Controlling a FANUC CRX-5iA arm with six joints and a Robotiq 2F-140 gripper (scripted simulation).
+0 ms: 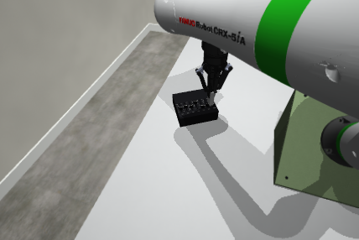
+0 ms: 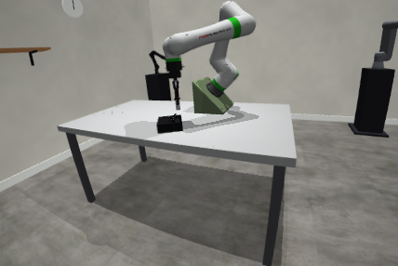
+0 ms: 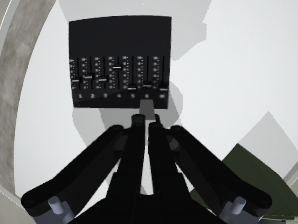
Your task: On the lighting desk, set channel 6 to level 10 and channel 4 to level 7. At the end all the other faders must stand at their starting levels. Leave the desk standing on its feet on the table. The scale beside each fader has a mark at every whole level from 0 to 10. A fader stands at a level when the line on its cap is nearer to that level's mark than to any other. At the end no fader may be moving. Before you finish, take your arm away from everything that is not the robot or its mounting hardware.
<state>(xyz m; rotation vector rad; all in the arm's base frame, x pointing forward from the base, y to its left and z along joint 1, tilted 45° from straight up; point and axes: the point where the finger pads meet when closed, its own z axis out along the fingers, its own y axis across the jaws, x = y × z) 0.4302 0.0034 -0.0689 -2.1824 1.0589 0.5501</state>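
Now: the fader cap 10 mm behind my hand, 30 mm to the right of it and 60 mm below it.
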